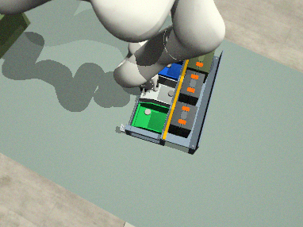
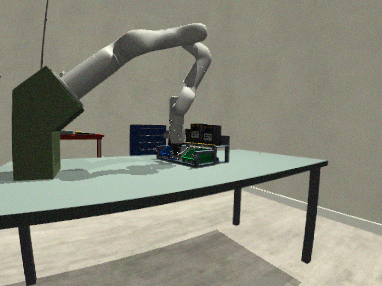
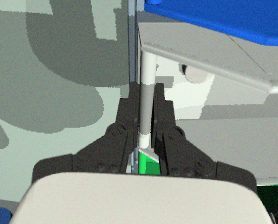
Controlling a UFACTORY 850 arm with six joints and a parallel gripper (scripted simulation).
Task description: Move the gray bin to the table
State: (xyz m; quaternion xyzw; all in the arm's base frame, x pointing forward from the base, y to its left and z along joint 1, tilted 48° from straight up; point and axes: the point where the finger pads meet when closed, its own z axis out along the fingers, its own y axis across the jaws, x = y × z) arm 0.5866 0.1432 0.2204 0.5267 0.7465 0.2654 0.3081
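The gray open bin lies 8 cm ahead of my hand, 3 cm to the left of it and 1 cm below it. The rest, counted from my hand: yellow rail (12 cm ahead, 5 cm to the left, 4 cm above); blue bin (13 cm to the left, 3 cm ahead, 2 cm below); green bin (12 cm ahead, 7 cm to the right, 2 cm below).
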